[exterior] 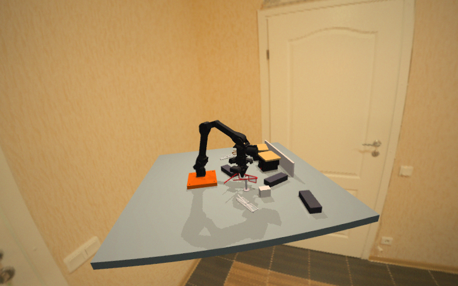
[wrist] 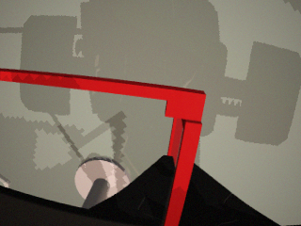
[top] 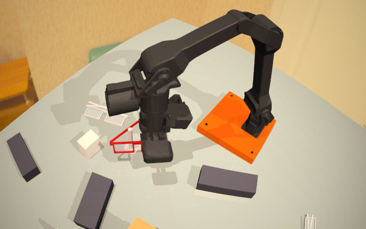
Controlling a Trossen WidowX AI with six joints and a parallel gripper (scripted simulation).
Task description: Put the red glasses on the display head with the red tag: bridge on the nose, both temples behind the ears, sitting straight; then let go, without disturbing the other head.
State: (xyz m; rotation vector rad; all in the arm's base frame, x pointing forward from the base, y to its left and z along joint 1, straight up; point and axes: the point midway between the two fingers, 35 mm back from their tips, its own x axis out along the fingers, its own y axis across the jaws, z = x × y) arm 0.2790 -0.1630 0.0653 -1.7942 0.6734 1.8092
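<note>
My gripper tip is now 1 cm short of the peg stand, 6 cm to the left of it and 3 cm above it. From my gripper tip the other things lie so: white panel 34 cm ahead, 32 cm to the left; then white cube 11 cm ahead, 15 cm to the right, 3 cm below; then tan-topped display head 21 cm ahead, 21 cm to the left.
</note>
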